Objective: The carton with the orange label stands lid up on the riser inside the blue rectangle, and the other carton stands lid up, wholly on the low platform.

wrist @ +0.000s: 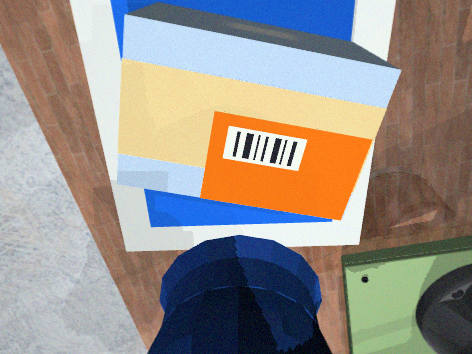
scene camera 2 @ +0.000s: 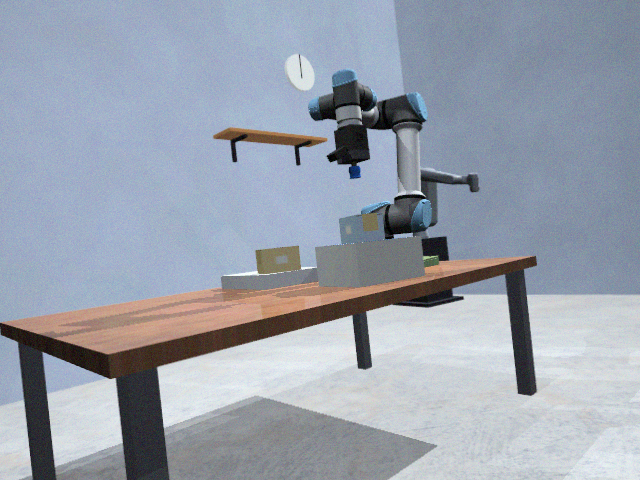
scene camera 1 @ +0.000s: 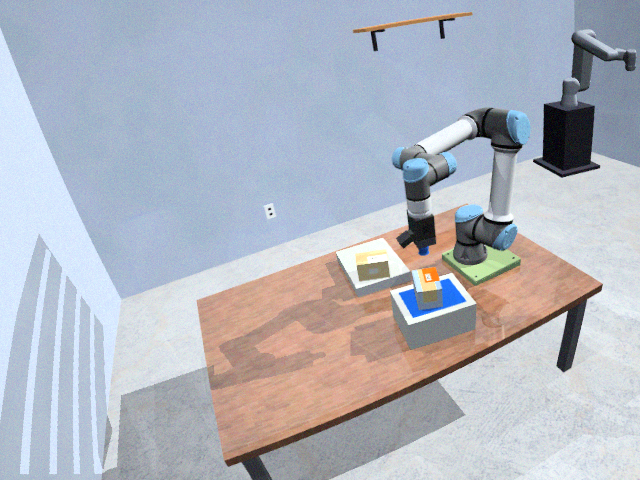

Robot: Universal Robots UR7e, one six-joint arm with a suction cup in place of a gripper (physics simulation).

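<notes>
The orange-label carton point(scene camera 1: 427, 294) point(scene camera 2: 355, 230) point(wrist: 165, 115), light blue with a tan band, stands on the tall riser point(scene camera 1: 442, 330) point(scene camera 2: 372, 264) point(wrist: 135, 235) with its orange label facing up. It is turned slightly against the blue rectangle point(scene camera 1: 454, 291) point(wrist: 170, 212); blue shows on several sides, and its lower edge is partly hidden in the wrist view. The other carton point(scene camera 1: 373, 268) point(scene camera 2: 278, 259), tan with a pale label, stands upright on the low platform point(scene camera 1: 398, 268) point(scene camera 2: 242, 281). My suction cup point(scene camera 1: 423, 252) point(scene camera 2: 354, 175) point(wrist: 240, 250) holds nothing and hangs higher than both cartons, apart from them.
The green base plate point(scene camera 1: 496, 266) point(wrist: 375, 320) of the arm lies beside the riser on the wooden table point(scene camera 1: 289, 392) point(scene camera 2: 206, 320). A wall shelf point(scene camera 1: 413, 21) point(scene camera 2: 268, 136) and a second grey arm point(scene camera 1: 581, 62) point(scene camera 2: 449, 178) on a black pedestal are farther back.
</notes>
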